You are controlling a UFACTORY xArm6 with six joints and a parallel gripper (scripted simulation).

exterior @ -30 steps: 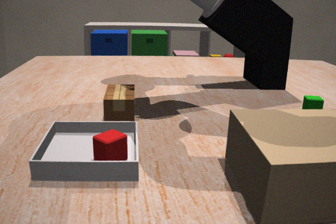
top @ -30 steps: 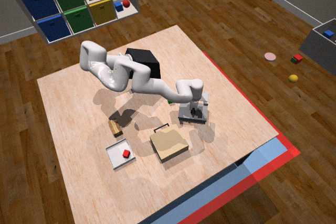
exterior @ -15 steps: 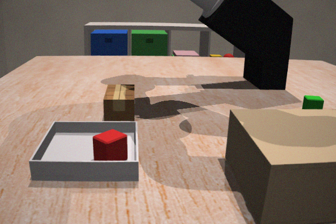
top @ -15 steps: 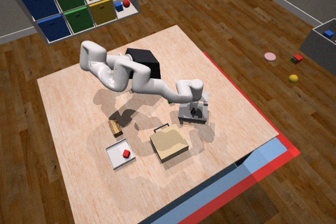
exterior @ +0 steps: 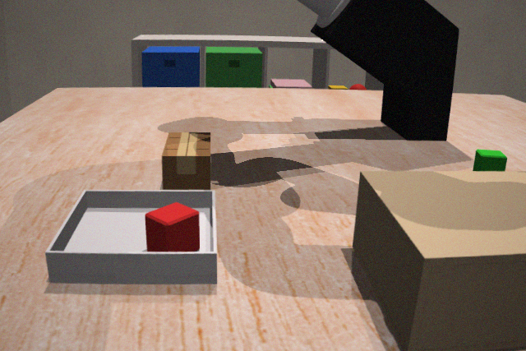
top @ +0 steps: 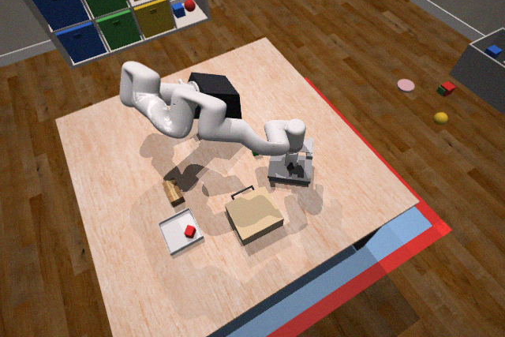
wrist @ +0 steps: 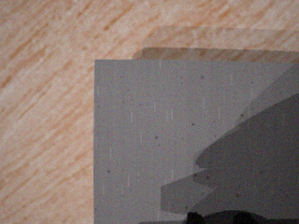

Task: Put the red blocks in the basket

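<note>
Right now the grey lid is 30 mm below my hand. Also, from my hand: drawer (250 mm to the right, 90 mm ahead, 40 mm below); then light wooden cabinet (250 mm to the right, 100 mm ahead, 30 mm below); then metal box (50 mm below).
</note>
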